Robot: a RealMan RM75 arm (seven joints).
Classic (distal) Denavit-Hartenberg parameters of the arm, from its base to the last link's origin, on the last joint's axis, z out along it. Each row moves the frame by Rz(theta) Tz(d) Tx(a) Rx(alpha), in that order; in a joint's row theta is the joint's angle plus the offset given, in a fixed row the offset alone. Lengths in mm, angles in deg.
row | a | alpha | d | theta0
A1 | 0 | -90 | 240.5 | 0
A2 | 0 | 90 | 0 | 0
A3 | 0 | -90 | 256 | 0
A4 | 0 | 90 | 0 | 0
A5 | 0 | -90 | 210 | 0
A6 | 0 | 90 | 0 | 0
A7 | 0 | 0 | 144 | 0
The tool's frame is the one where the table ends.
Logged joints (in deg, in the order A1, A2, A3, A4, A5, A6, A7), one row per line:
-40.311, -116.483, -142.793, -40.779, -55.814, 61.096, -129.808
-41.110, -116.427, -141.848, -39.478, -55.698, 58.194, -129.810
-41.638, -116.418, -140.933, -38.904, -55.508, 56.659, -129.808
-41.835, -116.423, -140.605, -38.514, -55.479, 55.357, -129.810
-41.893, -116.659, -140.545, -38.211, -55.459, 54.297, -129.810
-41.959, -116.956, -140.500, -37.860, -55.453, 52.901, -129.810
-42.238, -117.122, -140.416, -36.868, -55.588, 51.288, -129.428
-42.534, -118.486, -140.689, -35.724, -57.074, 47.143, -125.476
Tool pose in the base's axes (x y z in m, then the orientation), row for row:
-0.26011, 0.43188, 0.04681, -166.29, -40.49, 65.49
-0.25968, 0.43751, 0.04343, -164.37, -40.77, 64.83
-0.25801, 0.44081, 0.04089, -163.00, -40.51, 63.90
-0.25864, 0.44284, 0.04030, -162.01, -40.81, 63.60
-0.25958, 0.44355, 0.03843, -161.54, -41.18, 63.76
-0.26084, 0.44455, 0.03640, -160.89, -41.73, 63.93
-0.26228, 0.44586, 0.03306, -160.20, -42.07, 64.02
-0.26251, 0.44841, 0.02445, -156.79, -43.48, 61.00
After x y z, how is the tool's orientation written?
As angles about the fixed x, y, z axes (roll, pitch, yaw), in degrees.
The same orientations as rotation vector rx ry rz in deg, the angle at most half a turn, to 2 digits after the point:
-116.93, -82.74, -35.09
-115.80, -82.10, -34.04
-115.69, -81.33, -33.04
-114.95, -81.00, -32.67
-114.19, -81.07, -32.59
-113.15, -81.11, -32.55
-112.29, -81.14, -32.29
-111.00, -78.25, -32.40

